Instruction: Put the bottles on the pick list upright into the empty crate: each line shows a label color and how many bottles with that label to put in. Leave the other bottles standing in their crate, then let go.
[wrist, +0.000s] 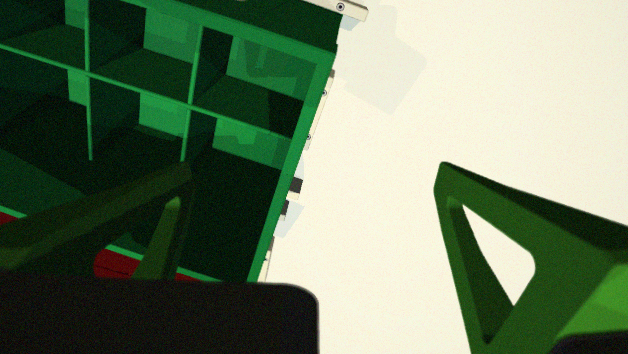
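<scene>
Visible here: my gripper (314, 175), together with a divider (144, 71).
</scene>
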